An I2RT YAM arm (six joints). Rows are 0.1 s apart.
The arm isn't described. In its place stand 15 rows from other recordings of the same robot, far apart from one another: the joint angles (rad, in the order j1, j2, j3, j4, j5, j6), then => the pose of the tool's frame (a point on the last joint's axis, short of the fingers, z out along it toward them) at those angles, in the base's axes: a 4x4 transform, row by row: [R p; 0 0 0 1], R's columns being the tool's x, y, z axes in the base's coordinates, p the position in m.
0.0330 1.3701 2.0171 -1.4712 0.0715 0.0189 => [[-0.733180, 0.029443, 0.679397, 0.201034], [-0.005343, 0.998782, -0.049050, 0.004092], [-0.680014, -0.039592, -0.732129, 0.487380], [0, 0, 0, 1]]
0.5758 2.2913 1.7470 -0.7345 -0.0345 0.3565 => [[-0.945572, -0.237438, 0.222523, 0.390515], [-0.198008, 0.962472, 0.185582, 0.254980], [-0.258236, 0.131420, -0.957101, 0.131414], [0, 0, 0, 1]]
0.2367 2.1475 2.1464 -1.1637 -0.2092 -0.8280 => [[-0.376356, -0.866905, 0.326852, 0.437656], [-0.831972, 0.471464, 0.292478, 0.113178], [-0.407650, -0.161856, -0.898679, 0.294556], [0, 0, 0, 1]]
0.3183 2.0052 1.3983 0.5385 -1.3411 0.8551 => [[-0.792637, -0.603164, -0.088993, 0.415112], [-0.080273, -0.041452, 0.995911, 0.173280], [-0.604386, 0.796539, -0.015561, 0.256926], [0, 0, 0, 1]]
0.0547 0.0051 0.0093 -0.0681 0.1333 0.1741 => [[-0.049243, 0.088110, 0.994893, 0.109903], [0.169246, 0.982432, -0.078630, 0.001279], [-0.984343, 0.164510, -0.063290, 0.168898], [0, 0, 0, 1]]
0.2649 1.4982 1.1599 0.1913 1.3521 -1.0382 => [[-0.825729, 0.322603, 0.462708, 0.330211], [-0.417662, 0.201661, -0.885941, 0.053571], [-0.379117, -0.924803, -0.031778, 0.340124], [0, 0, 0, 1]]
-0.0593 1.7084 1.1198 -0.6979 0.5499 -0.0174 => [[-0.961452, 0.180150, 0.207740, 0.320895], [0.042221, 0.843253, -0.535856, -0.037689], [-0.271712, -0.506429, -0.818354, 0.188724], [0, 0, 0, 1]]
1.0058 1.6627 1.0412 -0.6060 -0.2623 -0.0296 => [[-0.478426, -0.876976, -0.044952, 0.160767], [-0.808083, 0.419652, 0.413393, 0.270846], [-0.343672, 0.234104, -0.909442, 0.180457], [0, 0, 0, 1]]
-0.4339 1.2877 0.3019 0.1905 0.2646 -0.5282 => [[-0.847829, 0.167429, 0.503143, 0.184292], [-0.143279, 0.841220, -0.521364, -0.095653], [-0.510545, -0.514117, -0.689222, 0.118488], [0, 0, 0, 1]]
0.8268 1.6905 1.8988 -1.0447 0.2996 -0.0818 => [[-0.454490, -0.608217, 0.650777, 0.245579], [-0.609048, 0.745316, 0.271226, 0.251291], [-0.649999, -0.273086, -0.709172, 0.404809], [0, 0, 0, 1]]
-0.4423 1.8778 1.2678 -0.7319 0.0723 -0.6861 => [[-0.960865, -0.215862, 0.173613, 0.324089], [-0.244089, 0.956100, -0.162151, -0.156332], [-0.130990, -0.198182, -0.971373, 0.167334], [0, 0, 0, 1]]
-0.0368 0.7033 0.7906 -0.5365 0.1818 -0.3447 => [[-0.475649, 0.040598, 0.878698, 0.155334], [-0.315059, 0.924799, -0.213273, -0.012159], [-0.821277, -0.378285, -0.427089, 0.318035], [0, 0, 0, 1]]
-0.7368 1.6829 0.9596 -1.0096 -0.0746 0.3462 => [[-0.457158, 0.886695, -0.069121, 0.190813], [0.871640, 0.462129, 0.163342, -0.169530], [0.176778, 0.014424, -0.984145, 0.150601], [0, 0, 0, 1]]
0.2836 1.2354 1.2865 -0.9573 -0.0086 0.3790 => [[-0.807501, 0.014933, 0.589677, 0.232550], [0.150021, 0.972007, 0.180823, 0.068097], [-0.570470, 0.234478, -0.787137, 0.348955], [0, 0, 0, 1]]
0.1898 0.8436 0.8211 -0.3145 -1.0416 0.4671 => [[-0.693075, -0.653149, 0.305031, 0.168597], [0.098337, 0.333525, 0.937598, 0.063682], [-0.714127, 0.679822, -0.166929, 0.334782], [0, 0, 0, 1]]
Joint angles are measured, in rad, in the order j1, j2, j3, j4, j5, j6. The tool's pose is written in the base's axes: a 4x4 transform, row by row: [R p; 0 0 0 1], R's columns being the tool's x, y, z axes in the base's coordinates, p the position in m. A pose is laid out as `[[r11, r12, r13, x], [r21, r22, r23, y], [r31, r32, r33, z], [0, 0, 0, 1]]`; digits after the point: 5 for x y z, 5 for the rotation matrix.
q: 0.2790, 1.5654, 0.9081, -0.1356, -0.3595, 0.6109
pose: [[-0.84499, -0.01275, 0.53463, 0.30851], [0.31647, 0.79396, 0.51911, 0.10141], [-0.43109, 0.60784, -0.66685, 0.19885], [0, 0, 0, 1]]
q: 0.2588, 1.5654, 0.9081, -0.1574, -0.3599, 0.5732
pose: [[-0.84746, -0.01608, 0.53062, 0.30886], [0.30071, 0.80917, 0.50479, 0.09474], [-0.43748, 0.58735, -0.68091, 0.19723], [0, 0, 0, 1]]
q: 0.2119, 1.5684, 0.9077, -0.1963, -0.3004, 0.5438
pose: [[-0.83431, 0.04834, 0.54917, 0.31096], [0.32604, 0.84653, 0.42081, 0.07767], [-0.44454, 0.53014, -0.72203, 0.19289], [0, 0, 0, 1]]
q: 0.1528, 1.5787, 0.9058, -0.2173, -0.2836, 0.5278
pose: [[-0.82485, 0.11028, 0.55449, 0.31391], [0.36219, 0.85617, 0.36850, 0.05842], [-0.43410, 0.50479, -0.74615, 0.18764], [0, 0, 0, 1]]
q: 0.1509, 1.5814, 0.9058, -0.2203, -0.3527, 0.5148
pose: [[-0.84637, 0.07154, 0.52776, 0.31314], [0.33867, 0.83708, 0.42965, 0.06005], [-0.41104, 0.54238, -0.73271, 0.18723], [0, 0, 0, 1]]
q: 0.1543, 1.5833, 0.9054, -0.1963, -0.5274, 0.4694
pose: [[-0.88035, -0.06016, 0.47049, 0.31243], [0.25866, 0.77056, 0.58252, 0.06673], [-0.39759, 0.63452, -0.66281, 0.19020], [0, 0, 0, 1]]
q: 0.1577, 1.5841, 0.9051, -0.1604, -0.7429, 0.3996
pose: [[-0.89569, -0.23163, 0.37959, 0.31105], [0.14771, 0.65018, 0.74529, 0.07385], [-0.41943, 0.72361, -0.54814, 0.19572], [0, 0, 0, 1]]
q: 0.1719, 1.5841, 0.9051, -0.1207, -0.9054, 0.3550
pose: [[-0.88698, -0.35991, 0.28935, 0.30925], [0.06381, 0.52505, 0.84868, 0.08212], [-0.45737, 0.77123, -0.44275, 0.20148], [0, 0, 0, 1]]
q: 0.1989, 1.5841, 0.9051, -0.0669, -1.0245, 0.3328
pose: [[-0.86327, -0.46114, 0.20522, 0.30747], [-0.00087, 0.40795, 0.91301, 0.09301], [-0.50474, 0.78799, -0.35257, 0.20754], [0, 0, 0, 1]]
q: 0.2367, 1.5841, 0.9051, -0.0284, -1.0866, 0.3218
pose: [[-0.84066, -0.52411, 0.13640, 0.30436], [-0.05134, 0.32784, 0.94334, 0.10583], [-0.53913, 0.78602, -0.30251, 0.21145], [0, 0, 0, 1]]
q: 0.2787, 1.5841, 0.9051, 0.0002, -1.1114, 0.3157
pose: [[-0.81992, -0.56610, 0.08522, 0.30054], [-0.09142, 0.27642, 0.95668, 0.11919], [-0.56513, 0.77661, -0.27840, 0.21393], [0, 0, 0, 1]]
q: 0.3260, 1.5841, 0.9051, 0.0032, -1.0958, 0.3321
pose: [[-0.82224, -0.56664, 0.05322, 0.29518], [-0.12058, 0.26482, 0.95673, 0.13321], [-0.55621, 0.78025, -0.28607, 0.21383], [0, 0, 0, 1]]
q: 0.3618, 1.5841, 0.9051, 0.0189, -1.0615, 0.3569
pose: [[-0.82301, -0.56572, 0.05117, 0.29204], [-0.12934, 0.27436, 0.95289, 0.14376], [-0.55311, 0.77762, -0.29897, 0.21429], [0, 0, 0, 1]]
